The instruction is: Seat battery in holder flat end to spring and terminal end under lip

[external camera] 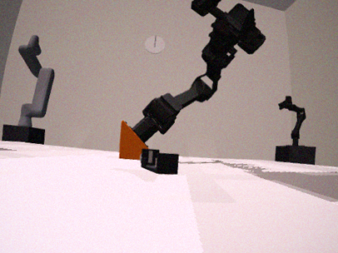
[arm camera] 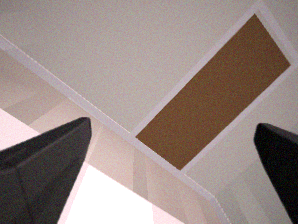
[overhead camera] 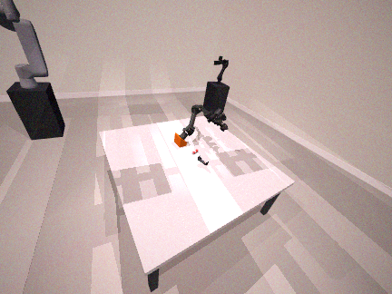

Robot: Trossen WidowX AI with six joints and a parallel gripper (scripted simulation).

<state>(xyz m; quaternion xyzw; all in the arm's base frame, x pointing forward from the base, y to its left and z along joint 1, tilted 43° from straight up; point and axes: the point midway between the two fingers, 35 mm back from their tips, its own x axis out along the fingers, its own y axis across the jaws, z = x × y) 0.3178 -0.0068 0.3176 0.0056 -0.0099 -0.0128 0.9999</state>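
Right now the white battery is 140 mm behind my gripper tip, 140 mm to the right of it and 340 mm below it.
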